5 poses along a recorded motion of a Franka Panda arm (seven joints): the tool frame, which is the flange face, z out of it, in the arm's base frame.
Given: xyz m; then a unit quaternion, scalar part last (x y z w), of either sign.
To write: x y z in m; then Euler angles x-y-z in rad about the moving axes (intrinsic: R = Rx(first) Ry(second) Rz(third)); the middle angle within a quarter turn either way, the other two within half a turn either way. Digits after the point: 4 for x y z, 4 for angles.
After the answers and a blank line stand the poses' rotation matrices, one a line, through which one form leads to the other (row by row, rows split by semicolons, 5 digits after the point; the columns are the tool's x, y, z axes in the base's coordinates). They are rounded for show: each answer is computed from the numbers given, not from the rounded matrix.
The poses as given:
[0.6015, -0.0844, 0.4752, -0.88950, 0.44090, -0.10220, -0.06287]
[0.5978, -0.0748, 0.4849, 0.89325, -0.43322, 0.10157, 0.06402]
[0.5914, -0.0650, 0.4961, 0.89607, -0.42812, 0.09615, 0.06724]
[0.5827, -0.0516, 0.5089, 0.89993, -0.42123, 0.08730, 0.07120]
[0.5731, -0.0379, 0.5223, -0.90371, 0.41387, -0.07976, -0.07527]
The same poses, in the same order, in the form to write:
[0.6015, -0.0844, 0.4752, 2.9366, 0.1267, 0.9334]
[0.5978, -0.0748, 0.4849, 2.9361, 0.1263, 0.9162]
[0.5914, -0.0650, 0.4961, 2.9360, 0.1150, 0.9033]
[0.5827, -0.0516, 0.5089, 2.9375, 0.0973, 0.8855]
[0.5731, -0.0379, 0.5223, 2.9374, 0.0819, 0.8673]

0.59032 -0.79721 0.12637; -0.77151 -0.60331 -0.20197; 0.23725 0.02173 -0.97121
0.60400 -0.78696 0.12599; -0.76095 -0.61644 -0.20238; 0.23693 0.02637 -0.97117
0.61493 -0.78019 0.11474; -0.75433 -0.62438 -0.20283; 0.22989 0.03818 -0.97247
0.62989 -0.77059 0.09714; -0.74572 -0.63499 -0.20170; 0.21711 0.05460 -0.97462
0.64470 -0.76004 0.08186; -0.73602 -0.64609 -0.20206; 0.20646 0.07002 -0.97595

